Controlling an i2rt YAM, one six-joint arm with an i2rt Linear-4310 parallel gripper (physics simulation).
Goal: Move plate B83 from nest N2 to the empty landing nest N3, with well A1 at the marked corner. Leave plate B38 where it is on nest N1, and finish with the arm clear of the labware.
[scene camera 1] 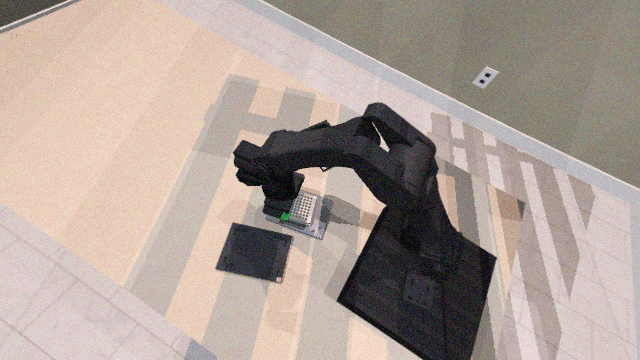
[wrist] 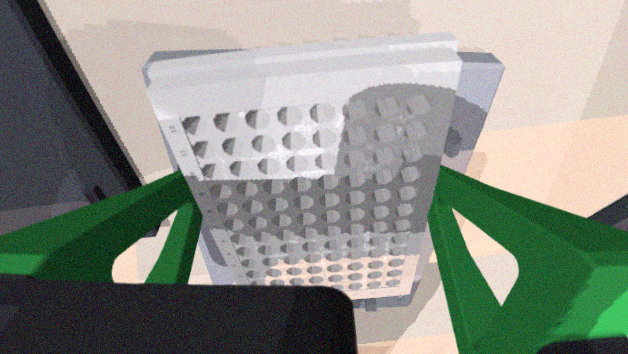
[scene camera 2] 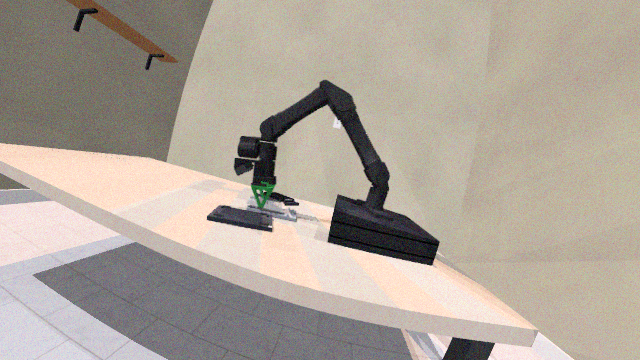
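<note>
My gripper [scene camera 1: 294, 204] [scene camera 2: 262, 204] [wrist: 314, 177] points down with its green fingers shut on the long sides of a white 96-well plate [scene camera 1: 303, 209] [wrist: 300, 80], taken as B83. The plate is level, very low over the light grey nest [scene camera 1: 317, 233] [scene camera 2: 287, 215] [wrist: 480, 82], taken as N3. More nest shows on the plate's right in the wrist view; I cannot tell whether the plate touches it. The nest's marked corner and well A1 are not readable. The empty dark nest [scene camera 1: 255, 252] [scene camera 2: 240, 217] [wrist: 65, 135], taken as N2, lies beside it.
Behind the arm in scene camera 2, a dark nest with a dark plate [scene camera 2: 285, 198], taken as N1 with B38, lies close to the light nest. The arm mostly hides it in scene camera 1. The black base box [scene camera 1: 420, 300] [scene camera 2: 382, 237] stands to the right.
</note>
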